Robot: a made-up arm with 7 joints. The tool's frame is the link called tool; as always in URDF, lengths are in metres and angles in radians. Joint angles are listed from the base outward. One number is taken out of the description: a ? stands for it. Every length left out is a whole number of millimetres.
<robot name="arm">
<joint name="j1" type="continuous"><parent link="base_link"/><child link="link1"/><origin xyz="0.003 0.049 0.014" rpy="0.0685 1.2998 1.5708"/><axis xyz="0 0 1"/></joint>
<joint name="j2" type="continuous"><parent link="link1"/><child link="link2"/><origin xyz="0.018 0.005 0" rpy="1.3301 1.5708 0"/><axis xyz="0 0 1"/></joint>
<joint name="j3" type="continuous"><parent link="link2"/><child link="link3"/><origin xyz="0.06 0.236 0" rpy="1.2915 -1.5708 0"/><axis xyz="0 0 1"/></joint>
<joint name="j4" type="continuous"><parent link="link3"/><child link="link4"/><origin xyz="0.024 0.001 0" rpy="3.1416 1.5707 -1.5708"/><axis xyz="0 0 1"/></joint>
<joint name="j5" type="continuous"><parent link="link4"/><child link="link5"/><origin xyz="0.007 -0.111 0" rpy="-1.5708 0 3.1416"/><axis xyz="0 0 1"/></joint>
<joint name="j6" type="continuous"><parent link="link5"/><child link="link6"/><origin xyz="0 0 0" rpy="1.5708 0 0"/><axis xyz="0 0 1"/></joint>
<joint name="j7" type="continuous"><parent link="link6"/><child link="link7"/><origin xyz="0 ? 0" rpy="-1.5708 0 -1.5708"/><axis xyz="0 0 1"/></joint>
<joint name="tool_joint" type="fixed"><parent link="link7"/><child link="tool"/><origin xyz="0 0 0" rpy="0 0 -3.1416"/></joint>
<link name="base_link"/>
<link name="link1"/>
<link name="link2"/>
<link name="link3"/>
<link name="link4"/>
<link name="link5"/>
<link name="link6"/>
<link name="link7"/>
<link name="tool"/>
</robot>
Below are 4 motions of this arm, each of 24 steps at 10 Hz.
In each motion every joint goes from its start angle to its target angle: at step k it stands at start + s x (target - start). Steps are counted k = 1, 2, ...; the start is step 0. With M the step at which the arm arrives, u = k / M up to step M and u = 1 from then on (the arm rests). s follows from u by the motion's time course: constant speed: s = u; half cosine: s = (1 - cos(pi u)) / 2; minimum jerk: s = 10 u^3 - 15 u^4 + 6 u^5.
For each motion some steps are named. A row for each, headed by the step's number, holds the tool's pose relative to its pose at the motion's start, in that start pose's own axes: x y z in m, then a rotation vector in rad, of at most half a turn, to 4 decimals.
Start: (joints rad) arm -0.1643 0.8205 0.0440 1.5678 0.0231 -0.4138 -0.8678
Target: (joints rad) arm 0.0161 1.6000 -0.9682 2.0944 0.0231 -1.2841 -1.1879
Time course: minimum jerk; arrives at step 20
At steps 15, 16, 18, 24:
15: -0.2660 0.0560 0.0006 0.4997 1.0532 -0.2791
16: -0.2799 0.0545 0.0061 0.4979 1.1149 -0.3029
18: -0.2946 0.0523 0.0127 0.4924 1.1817 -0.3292
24: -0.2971 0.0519 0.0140 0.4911 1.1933 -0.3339

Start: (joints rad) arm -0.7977 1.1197 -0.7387 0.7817 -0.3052 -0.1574 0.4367
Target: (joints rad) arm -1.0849 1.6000 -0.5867 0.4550 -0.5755 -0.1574 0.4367
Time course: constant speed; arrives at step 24
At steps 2, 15, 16, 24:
2: 0.0053 0.0166 0.0051 -0.0187 -0.0212 0.0457
15: 0.0160 0.1260 0.0427 -0.1320 -0.1843 0.3247
16: 0.0150 0.1342 0.0457 -0.1398 -0.1985 0.3448
24: -0.0012 0.1977 0.0703 -0.1959 -0.3189 0.4975

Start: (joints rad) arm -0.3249 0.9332 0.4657 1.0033 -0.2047 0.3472 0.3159
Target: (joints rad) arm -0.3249 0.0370 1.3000 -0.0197 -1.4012 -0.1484 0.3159
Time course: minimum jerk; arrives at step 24
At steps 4, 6, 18, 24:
4: -0.0030 -0.0075 -0.0014 -0.0820 -0.0122 -0.0386
6: -0.0094 -0.0205 -0.0039 -0.2409 -0.0322 -0.1059
18: -0.1037 -0.0604 -0.0737 -2.0566 -0.1138 -0.1625
24: -0.1204 -0.0574 -0.0900 -2.2532 -0.1321 -0.0761

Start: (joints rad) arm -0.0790 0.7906 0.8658 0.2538 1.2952 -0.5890 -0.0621
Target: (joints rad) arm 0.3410 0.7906 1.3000 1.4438 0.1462 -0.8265 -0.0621
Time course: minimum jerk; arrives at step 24
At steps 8, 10, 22, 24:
8: -0.0332 -0.0327 -0.0207 -0.3139 0.1081 -0.0874
10: -0.0598 -0.0508 -0.0322 -0.5065 0.2169 -0.1116
22: -0.2172 -0.0885 -0.0547 -1.1072 1.0562 0.1229
24: -0.2185 -0.0884 -0.0546 -1.1090 1.0642 0.1268

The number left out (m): 0.032
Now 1 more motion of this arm.
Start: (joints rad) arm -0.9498 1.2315 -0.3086 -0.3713 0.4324 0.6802 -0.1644
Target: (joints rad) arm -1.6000 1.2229 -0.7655 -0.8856 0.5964 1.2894 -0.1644
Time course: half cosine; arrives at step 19
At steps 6, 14, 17, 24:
6: 0.0048 0.0192 0.0230 -0.0031 -0.0393 0.1123
14: -0.0043 0.0711 0.0716 -0.0586 -0.1467 0.4149
17: -0.0097 0.0816 0.0791 -0.0797 -0.1717 0.4769
24: -0.0108 0.0837 0.0804 -0.0843 -0.1769 0.4890

